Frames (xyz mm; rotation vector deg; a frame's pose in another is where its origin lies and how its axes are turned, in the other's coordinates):
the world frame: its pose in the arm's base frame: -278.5 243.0 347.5 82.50 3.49 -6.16
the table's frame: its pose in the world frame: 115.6 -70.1 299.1 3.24 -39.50 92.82
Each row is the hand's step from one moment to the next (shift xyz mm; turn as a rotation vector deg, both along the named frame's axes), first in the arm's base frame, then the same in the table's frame.
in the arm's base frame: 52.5 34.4 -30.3 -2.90 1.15 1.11
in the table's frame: -44.2 -34.0 -41.9 1.00 3.15 -0.12
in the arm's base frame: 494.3 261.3 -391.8 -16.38 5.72 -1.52
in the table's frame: -498.3 -350.6 -307.9 -1.52 17.18 2.40
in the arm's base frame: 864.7 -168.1 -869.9 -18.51 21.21 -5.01
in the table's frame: -862.0 -887.1 52.9 -9.21 25.57 -8.87
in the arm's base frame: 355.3 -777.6 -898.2 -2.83 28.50 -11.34
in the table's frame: -658.1 -687.6 794.8 -18.93 14.26 -19.67
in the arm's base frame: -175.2 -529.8 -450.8 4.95 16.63 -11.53
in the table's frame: -254.1 -85.1 665.4 -16.37 2.17 -12.71
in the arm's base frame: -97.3 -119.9 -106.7 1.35 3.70 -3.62
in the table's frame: -56.3 32.7 176.1 -4.67 0.22 -2.60
